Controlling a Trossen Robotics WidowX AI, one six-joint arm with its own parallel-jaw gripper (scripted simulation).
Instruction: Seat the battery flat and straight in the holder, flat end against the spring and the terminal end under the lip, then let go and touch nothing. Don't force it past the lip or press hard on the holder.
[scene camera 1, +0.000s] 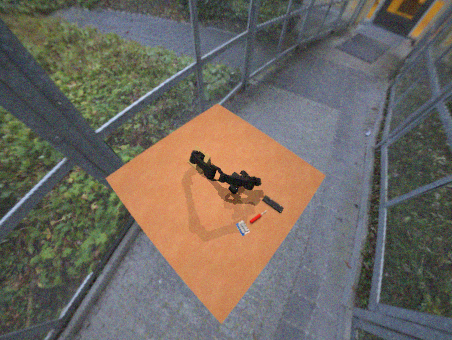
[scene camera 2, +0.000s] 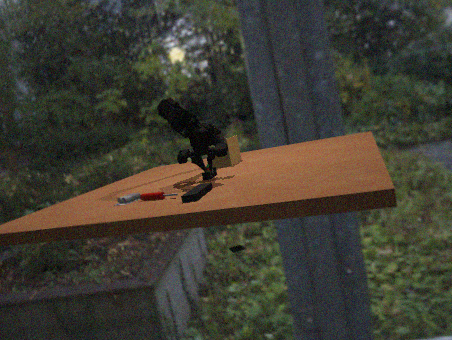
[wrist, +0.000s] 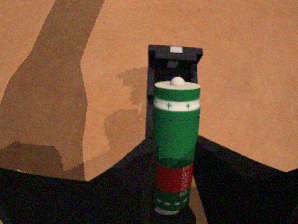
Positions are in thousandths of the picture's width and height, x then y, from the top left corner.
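Note:
Gripper (scene camera 2: 461, 504) visible. Wrist view too: gripper (wrist: 582, 641).

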